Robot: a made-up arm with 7 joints.
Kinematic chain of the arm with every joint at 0, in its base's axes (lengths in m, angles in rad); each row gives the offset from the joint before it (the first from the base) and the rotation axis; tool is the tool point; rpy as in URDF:
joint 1: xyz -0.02 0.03 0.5 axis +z
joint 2: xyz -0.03 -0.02 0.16 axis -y
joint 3: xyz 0.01 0 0.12 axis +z
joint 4: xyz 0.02 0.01 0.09 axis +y
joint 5: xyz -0.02 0 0.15 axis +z
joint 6: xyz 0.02 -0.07 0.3 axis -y
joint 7: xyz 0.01 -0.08 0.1 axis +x
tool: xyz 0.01 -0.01 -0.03 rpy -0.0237 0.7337 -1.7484
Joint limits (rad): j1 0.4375..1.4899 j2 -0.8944..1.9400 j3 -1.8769..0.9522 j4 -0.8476..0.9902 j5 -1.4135..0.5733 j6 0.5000..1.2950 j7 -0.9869..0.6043
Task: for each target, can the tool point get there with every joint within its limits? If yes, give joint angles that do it. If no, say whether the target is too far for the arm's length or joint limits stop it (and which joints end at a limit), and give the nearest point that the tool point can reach.
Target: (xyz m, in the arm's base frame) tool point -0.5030 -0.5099 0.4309
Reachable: yes | joints 0.8501 1.6817 -1.1826 -0.1854 0.1045 0.6602 0.3537
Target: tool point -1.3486 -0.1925 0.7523
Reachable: no: too far | nearest point -0.8049 -0.1440 0.7149 | short by 0.547 m
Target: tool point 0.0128 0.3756 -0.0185
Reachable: no: joint limits stop it (at a limit: joint 1, joint 2, joint 4, joint 6, joint 7) | nearest point -0.3000 0.0971 0.1147 | short by 0.439 m
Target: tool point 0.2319 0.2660 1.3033
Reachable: yes | joints 1.1858 -0.5275 0.1198 0.1284 -0.5274 1.0531 -0.4093
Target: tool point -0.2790 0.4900 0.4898
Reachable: no: joint limits stop it (at a limit: joint 1, joint 2, joint 4, joint 5, joint 6) | nearest point -0.2633 0.6245 0.6064 | short by 0.179 m
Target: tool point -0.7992 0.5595 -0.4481
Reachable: no: too far | nearest point -0.4619 0.1766 0.1646 | short by 0.797 m
